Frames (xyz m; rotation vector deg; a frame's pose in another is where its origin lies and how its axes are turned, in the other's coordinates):
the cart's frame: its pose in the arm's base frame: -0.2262 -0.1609 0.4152 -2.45 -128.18 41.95
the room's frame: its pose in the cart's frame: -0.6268 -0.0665 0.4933 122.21 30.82 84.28
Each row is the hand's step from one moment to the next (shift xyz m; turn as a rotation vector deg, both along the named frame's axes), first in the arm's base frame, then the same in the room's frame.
Working: the arm's base frame: its pose in the room's frame: -0.0823 -0.5875 0.3044 39.04 -15.68 -160.17

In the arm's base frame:
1: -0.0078 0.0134 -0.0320 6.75 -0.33 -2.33
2: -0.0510 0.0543 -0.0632 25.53 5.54 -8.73
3: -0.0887 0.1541 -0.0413 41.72 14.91 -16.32
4: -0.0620 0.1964 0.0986 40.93 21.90 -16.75
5: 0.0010 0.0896 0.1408 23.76 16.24 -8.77
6: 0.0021 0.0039 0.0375 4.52 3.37 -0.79
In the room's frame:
1: 0.0245 -0.0144 -0.0214 -4.76 -1.89 -4.98
2: 0.0843 -0.0448 -0.0205 -16.72 -13.59 -17.16
3: 0.1260 -0.1263 0.0385 -25.20 -28.03 -28.43
4: 0.0453 -0.1571 0.1594 -22.95 -34.50 -26.80
5: -0.0498 -0.0684 0.1439 -13.08 -23.27 -13.88
6: -0.0188 0.0003 0.0328 -2.85 -4.59 -1.81

